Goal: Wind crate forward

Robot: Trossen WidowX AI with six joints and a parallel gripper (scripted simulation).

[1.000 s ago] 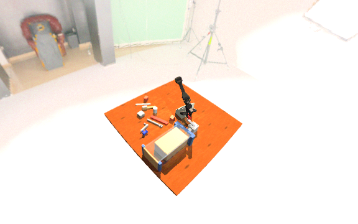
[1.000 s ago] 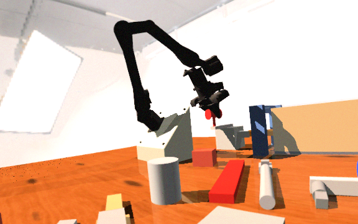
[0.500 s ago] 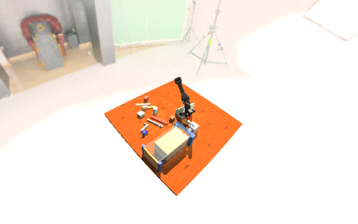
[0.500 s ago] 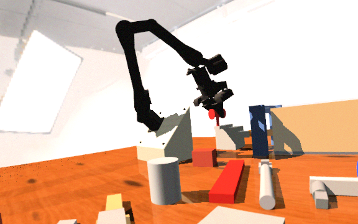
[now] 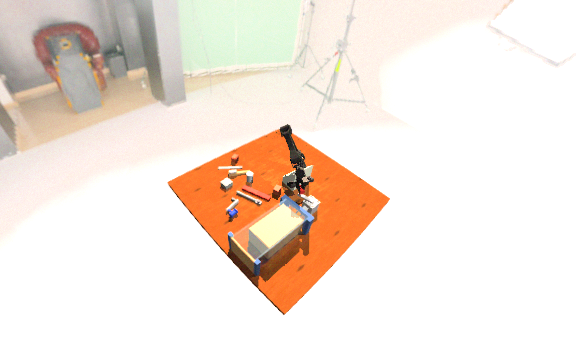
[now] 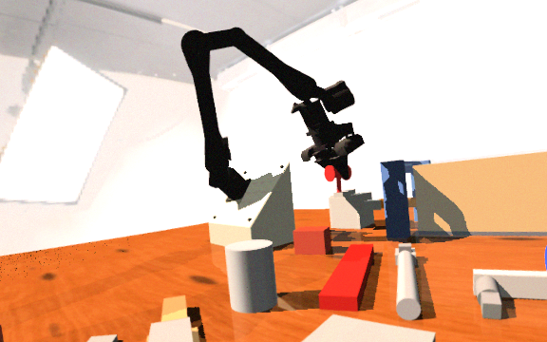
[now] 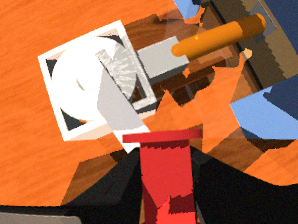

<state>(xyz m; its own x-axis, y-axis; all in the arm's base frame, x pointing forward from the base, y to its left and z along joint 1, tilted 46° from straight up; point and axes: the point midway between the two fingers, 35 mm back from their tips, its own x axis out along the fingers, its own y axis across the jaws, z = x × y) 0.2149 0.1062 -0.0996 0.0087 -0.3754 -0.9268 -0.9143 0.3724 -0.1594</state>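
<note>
Now: the frame 130 mm ahead of my gripper tip, 80 mm to the left of it and 30 mm below it. The rest, counted from my gripper tip: winch 40 mm behind, 80 mm to the left, 100 mm below; red knob 10 mm behind, 20 mm to the right; red bar 150 mm ahead, 290 mm to the right, 120 mm below.
</note>
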